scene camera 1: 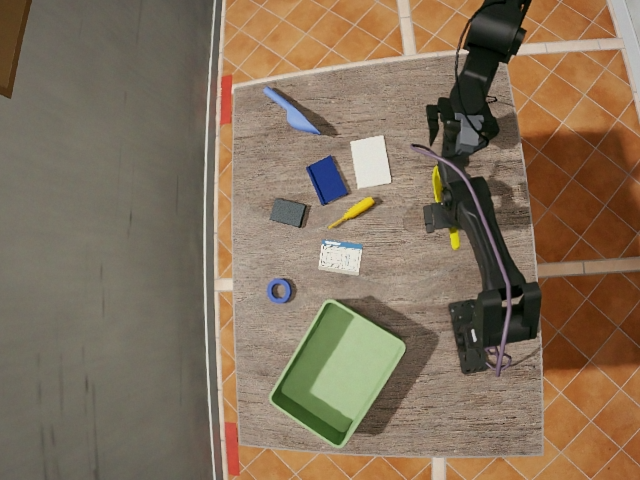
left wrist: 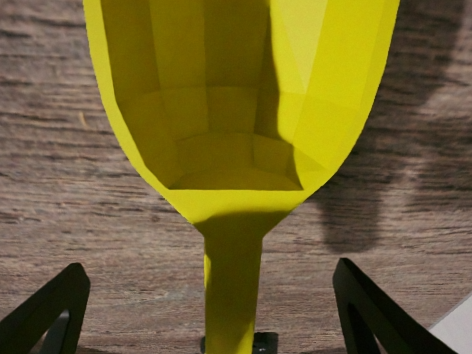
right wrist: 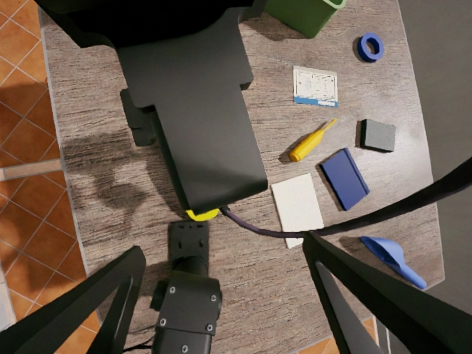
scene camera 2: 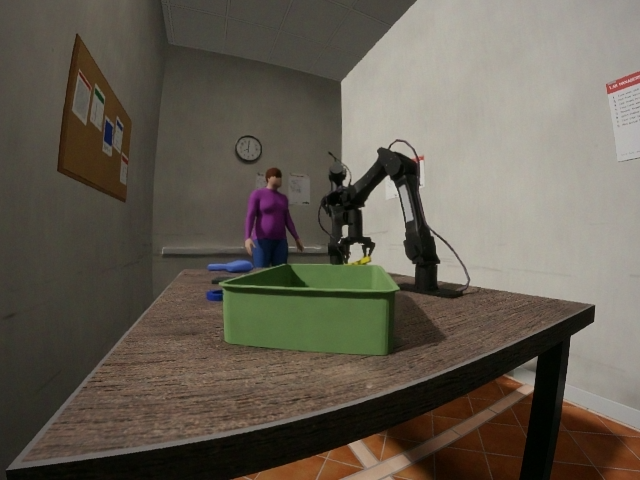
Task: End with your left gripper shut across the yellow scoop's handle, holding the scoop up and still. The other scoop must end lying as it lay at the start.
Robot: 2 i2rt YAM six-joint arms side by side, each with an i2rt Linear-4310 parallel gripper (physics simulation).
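Places are measured from the left arm's base along level axes (x right, y ahead, z up), in millimetres.
Pixels of known places: left gripper, between the fingertips: (scene camera 1: pixel 449 222) (left wrist: pixel 211 270) (scene camera 2: pixel 356 263); right gripper, between the fingertips: (scene camera 1: pixel 452 146) (right wrist: pixel 223 245); left arm's base, origin of its link: (scene camera 1: pixel 467 336) (scene camera 2: pixel 425 291); right arm's base, origin of its link: (scene camera 1: pixel 455 133) (right wrist: pixel 191 269).
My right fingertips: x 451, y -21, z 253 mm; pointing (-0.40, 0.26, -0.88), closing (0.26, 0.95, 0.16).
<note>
Ahead of a thing's pixels: the offset from my right fingertips to its top centre.
The yellow scoop (scene camera 1: pixel 437 183) (scene camera 2: pixel 360 260) (left wrist: pixel 235 202) (right wrist: pixel 203 215) rests on the table, bowl open upward, its handle standing off the table. In scene camera 1 my left arm hides its middle. My left gripper (scene camera 1: pixel 448 217) (scene camera 2: pixel 358 253) (left wrist: pixel 211 270) is open over the scoop; in the left wrist view its fingers stand apart on either side of the handle, near the bowl, touching neither side. My right gripper (right wrist: pixel 223 245) is open, high above the table beyond the bowl end. The blue scoop @[dx +322, dy +392, dz -198 mm] (scene camera 1: pixel 300 120) (scene camera 2: pixel 235 266) (right wrist: pixel 392 253) lies on the table in the far corner.
A green bin @[dx -475, dy +392, dz -169 mm] (scene camera 1: pixel 368 322) (scene camera 2: pixel 310 322) stands near the left arm's base (scene camera 1: pixel 467 335). A white pad @[dx +98, dy +180, dz -248 mm] (scene camera 1: pixel 371 161), navy notebook @[dx +74, dy +322, dz -242 mm] (scene camera 1: pixel 326 179), yellow screwdriver @[dx -45, dy +271, dz -226 mm] (scene camera 1: pixel 359 208), dark block @[dx +5, dy +458, dz -238 mm] (scene camera 1: pixel 288 212), printed card @[dx -160, dy +328, dz -251 mm] (scene camera 1: pixel 340 257) and blue ring @[dx -223, dy +529, dz -239 mm] (scene camera 1: pixel 270 290) lie mid-table. The two arms are close together.
</note>
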